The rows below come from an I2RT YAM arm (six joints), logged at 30 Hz.
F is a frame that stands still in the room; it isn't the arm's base.
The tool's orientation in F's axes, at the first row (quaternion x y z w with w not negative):
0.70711, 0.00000, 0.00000, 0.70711
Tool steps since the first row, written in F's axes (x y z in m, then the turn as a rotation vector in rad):
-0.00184, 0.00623, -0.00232, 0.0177, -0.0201, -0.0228
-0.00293, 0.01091, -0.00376, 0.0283, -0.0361, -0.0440
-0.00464, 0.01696, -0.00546, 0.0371, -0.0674, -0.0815
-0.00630, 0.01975, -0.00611, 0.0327, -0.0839, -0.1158
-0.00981, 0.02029, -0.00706, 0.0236, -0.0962, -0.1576
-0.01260, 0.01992, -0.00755, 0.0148, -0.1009, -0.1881
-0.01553, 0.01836, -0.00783, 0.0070, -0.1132, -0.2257
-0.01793, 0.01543, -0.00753, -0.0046, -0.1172, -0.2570
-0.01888, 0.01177, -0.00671, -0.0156, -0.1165, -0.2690
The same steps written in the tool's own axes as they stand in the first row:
-0.00184, -0.00232, -0.00623, 0.0177, -0.0228, 0.0201
-0.00293, -0.00376, -0.01091, 0.0283, -0.0440, 0.0361
-0.00464, -0.00546, -0.01696, 0.0371, -0.0815, 0.0674
-0.00630, -0.00611, -0.01975, 0.0327, -0.1158, 0.0839
-0.00981, -0.00706, -0.02029, 0.0236, -0.1576, 0.0962
-0.01260, -0.00755, -0.01992, 0.0148, -0.1881, 0.1009
-0.01553, -0.00783, -0.01836, 0.0070, -0.2257, 0.1132
-0.01793, -0.00753, -0.01543, -0.0046, -0.2570, 0.1172
-0.01888, -0.00671, -0.01177, -0.0156, -0.2690, 0.1165

